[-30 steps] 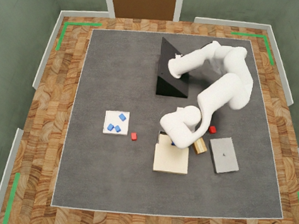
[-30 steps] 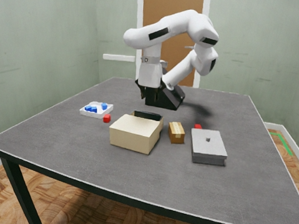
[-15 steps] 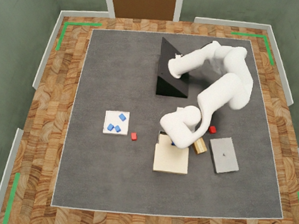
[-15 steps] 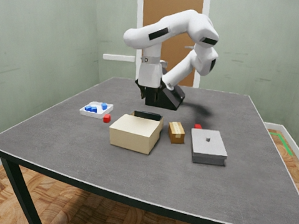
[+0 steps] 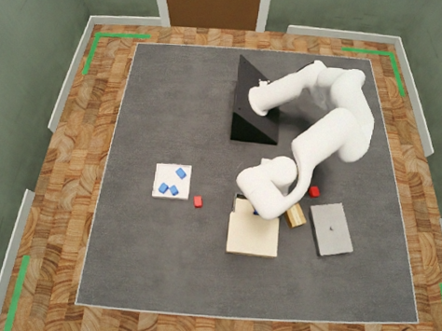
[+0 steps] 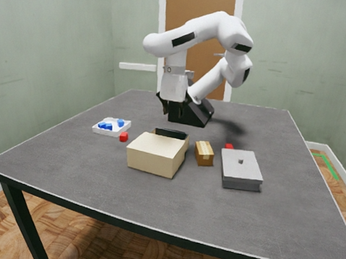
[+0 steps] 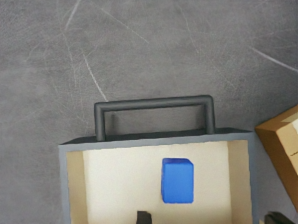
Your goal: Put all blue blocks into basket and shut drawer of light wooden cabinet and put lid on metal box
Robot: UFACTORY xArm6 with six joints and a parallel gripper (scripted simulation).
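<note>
Right now my hand is 140 mm above the light wooden cabinet, 60 mm short of it and 20 mm to the left of it. The rest, counted from my hand: flat lid (290 mm to the left, 140 mm below, 70 mm ahead); grey metal box (290 mm to the left, 160 mm below, 70 mm ahead); brown cardboard box (150 mm below, 140 mm to the left, 10 mm ahead).
</note>
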